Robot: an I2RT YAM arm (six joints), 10 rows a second.
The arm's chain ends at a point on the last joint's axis. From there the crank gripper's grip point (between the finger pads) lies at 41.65 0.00 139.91 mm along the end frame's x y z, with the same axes.
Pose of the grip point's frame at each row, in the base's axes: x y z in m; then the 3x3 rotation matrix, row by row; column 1 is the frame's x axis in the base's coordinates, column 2 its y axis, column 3 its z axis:
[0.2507 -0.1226 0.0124], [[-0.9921 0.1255 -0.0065], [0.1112 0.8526 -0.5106], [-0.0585 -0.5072 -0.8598]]
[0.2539 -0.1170 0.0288], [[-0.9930 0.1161 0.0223], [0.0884 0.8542 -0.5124], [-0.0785 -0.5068 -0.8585]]
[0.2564 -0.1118 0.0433], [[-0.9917 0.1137 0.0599], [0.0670 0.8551 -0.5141], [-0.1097 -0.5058 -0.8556]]
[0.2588 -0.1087 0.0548], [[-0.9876 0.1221 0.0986], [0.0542 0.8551 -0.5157], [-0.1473 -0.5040 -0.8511]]
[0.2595 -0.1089 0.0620], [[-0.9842 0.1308 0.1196], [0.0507 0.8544 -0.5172], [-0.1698 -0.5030 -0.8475]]
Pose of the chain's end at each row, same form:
[0.2929 -0.0558 0.1351], [[-0.9921 0.1255 -0.0065], [0.1112 0.8526 -0.5106], [-0.0585 -0.5072 -0.8598]]
[0.2921 -0.0490 0.1522], [[-0.9930 0.1161 0.0223], [0.0884 0.8542 -0.5124], [-0.0785 -0.5068 -0.8585]]
[0.2893 -0.0427 0.1676], [[-0.9917 0.1137 0.0599], [0.0670 0.8551 -0.5141], [-0.1097 -0.5058 -0.8556]]
[0.2861 -0.0388 0.1800], [[-0.9876 0.1221 0.0986], [0.0542 0.8551 -0.5157], [-0.1473 -0.5040 -0.8511]]
[0.2838 -0.0387 0.1876], [[-0.9842 0.1308 0.1196], [0.0507 0.8544 -0.5172], [-0.1698 -0.5030 -0.8475]]

